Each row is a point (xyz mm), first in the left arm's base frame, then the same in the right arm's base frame.
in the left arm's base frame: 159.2 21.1 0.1
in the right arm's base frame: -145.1 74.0 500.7
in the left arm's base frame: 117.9 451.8 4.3
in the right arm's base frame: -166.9 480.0 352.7
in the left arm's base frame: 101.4 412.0 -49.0
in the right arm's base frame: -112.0 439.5 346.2
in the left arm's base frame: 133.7 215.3 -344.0
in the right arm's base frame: 190.8 269.1 423.9
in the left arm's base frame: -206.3 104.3 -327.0
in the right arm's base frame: 178.5 75.7 122.8
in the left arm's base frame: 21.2 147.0 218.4
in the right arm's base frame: -368.3 152.4 337.7
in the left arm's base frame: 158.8 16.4 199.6
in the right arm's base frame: -344.2 61.4 503.4
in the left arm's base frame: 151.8 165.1 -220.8
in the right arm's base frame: 69.7 220.2 455.2
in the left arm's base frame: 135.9 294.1 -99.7
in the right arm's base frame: -56.5 336.1 408.7
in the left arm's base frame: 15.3 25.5 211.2
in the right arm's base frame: -356.1 33.7 362.4
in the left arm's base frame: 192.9 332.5 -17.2
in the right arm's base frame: -140.6 384.3 455.0
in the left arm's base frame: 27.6 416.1 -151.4
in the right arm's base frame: -9.8 429.0 272.7
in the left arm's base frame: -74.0 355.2 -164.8
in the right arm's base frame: 6.1 345.1 189.5
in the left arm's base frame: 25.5 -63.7 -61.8
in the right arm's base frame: -79.7 -39.1 391.9
